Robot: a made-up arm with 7 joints. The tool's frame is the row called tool.
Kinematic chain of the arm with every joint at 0, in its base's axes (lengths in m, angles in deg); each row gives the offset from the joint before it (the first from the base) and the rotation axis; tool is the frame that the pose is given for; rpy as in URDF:
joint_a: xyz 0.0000 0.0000 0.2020 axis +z
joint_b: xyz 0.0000 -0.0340 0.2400 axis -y
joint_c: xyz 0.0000 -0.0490 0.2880 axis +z
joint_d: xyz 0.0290 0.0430 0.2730 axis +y
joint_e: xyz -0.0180 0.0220 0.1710 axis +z
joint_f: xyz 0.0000 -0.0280 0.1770 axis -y
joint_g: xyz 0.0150 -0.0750 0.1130 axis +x
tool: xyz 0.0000 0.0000 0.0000 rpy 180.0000 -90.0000 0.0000
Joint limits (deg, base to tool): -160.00..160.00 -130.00..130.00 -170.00..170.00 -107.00..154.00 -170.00..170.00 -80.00..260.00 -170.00..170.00
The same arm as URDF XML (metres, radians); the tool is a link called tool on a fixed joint. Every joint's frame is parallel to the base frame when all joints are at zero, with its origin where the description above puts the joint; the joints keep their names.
<robot name="arm">
<joint name="joint_a" type="revolute"><parent link="base_link"/><child link="link1"/><origin xyz="0.0000 0.0000 0.2020" rpy="0.0000 0.0000 0.0000"/><axis xyz="0 0 1"/><limit lower="-2.7925" upper="2.7925"/></joint>
<joint name="joint_b" type="revolute"><parent link="link1"/><child link="link2"/><origin xyz="0.0000 -0.0340 0.2400" rpy="0.0000 0.0000 0.0000"/><axis xyz="0 -1 0"/><limit lower="-2.2689" upper="2.2689"/></joint>
<joint name="joint_c" type="revolute"><parent link="link2"/><child link="link3"/><origin xyz="0.0000 -0.0490 0.2880" rpy="0.0000 0.0000 0.0000"/><axis xyz="0 0 1"/><limit lower="-2.9671" upper="2.9671"/></joint>
<joint name="joint_d" type="revolute"><parent link="link3"/><child link="link4"/><origin xyz="0.0290 0.0430 0.2730" rpy="0.0000 0.0000 0.0000"/><axis xyz="0 1 0"/><limit lower="-1.8675" upper="2.6878"/></joint>
<joint name="joint_e" type="revolute"><parent link="link4"/><child link="link5"/><origin xyz="-0.0180 0.0220 0.1710" rpy="0.0000 0.0000 0.0000"/><axis xyz="0 0 1"/><limit lower="-2.9671" upper="2.9671"/></joint>
<joint name="joint_f" type="revolute"><parent link="link5"/><child link="link6"/><origin xyz="0.0000 -0.0280 0.1770" rpy="0.0000 0.0000 0.0000"/><axis xyz="0 -1 0"/><limit lower="-1.3963" upper="4.5379"/></joint>
<joint name="joint_g" type="revolute"><parent link="link6"/><child link="link7"/><origin xyz="0.0150 -0.0750 0.1130" rpy="0.0000 0.0000 0.0000"/><axis xyz="1 0 0"/><limit lower="-2.9671" upper="2.9671"/></joint>
<joint name="tool_joint" type="fixed"><parent link="link7"/><child link="tool"/><origin xyz="0.0000 0.0000 0.0000" rpy="3.1416 -1.5708 0.0000"/></joint>
<link name="base_link"/>
<link name="link1"/>
<link name="link2"/>
<link name="link3"/>
<link name="link4"/>
<link name="link5"/>
<link name="link6"/>
<link name="link7"/>
<link name="tool"/>
</robot>

